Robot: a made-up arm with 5 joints.
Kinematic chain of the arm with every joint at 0, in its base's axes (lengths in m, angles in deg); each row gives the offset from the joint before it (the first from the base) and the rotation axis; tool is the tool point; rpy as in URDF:
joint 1: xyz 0 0 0.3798 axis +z
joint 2: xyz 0 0 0 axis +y
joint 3: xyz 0.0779 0 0.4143 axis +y
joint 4: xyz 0.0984 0 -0.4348 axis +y
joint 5: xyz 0.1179 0 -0.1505 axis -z
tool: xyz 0 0 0 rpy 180 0 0
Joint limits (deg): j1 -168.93..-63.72 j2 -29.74..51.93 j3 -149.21..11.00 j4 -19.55..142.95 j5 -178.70..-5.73
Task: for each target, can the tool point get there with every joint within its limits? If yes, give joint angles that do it. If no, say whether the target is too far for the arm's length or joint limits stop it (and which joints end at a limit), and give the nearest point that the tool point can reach.
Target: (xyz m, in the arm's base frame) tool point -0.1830 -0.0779 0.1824
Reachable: yes | joints -156.95 6.06 -12.17 64.52 -86.47
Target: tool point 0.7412 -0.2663 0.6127
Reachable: no: joint limits stop it (at a limit: joint 1) | nearest point 0.2510 -0.5083 0.6127 | short by 0.547 m
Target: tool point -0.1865 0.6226 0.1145
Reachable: no: joint limits stop it (at a limit: joint 2, joint 3) | nearest point -0.0440 0.1470 0.2412 | short by 0.512 m
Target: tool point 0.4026 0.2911 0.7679
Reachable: no: joint limits stop it (at a limit: joint 2, joint 3) | nearest point 0.0890 0.0643 0.4169 | short by 0.522 m
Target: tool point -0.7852 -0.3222 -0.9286
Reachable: no: too far | nearest point -0.5237 -0.2149 -0.0335 | short by 0.939 m
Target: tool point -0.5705 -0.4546 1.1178
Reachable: yes | joints -141.45 24.87 -134.10 1.14 -52.68
